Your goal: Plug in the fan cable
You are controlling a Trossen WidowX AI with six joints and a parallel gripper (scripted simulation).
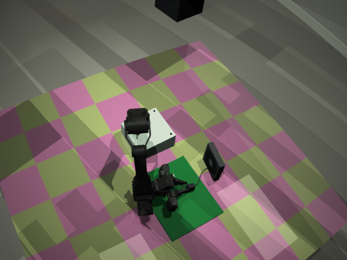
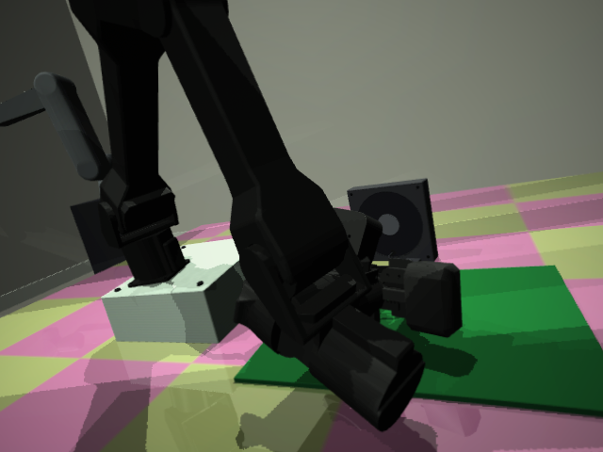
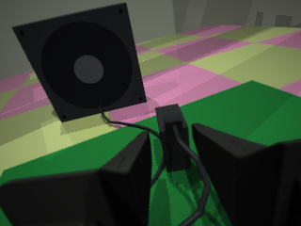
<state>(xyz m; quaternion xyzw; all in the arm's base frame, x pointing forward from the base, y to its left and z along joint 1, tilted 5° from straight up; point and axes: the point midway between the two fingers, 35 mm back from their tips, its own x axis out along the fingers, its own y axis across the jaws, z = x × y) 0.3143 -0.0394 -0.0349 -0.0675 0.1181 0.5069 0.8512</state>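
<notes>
My gripper tip is now 1 cm short of the dark fan plug, 1 cm to the right of it and 1 cm above it. The rest, counted from my gripper tip: green board 5 cm to the right, 5 cm below; then black square fan 2 cm behind, 14 cm to the left, 2 cm above.
</notes>
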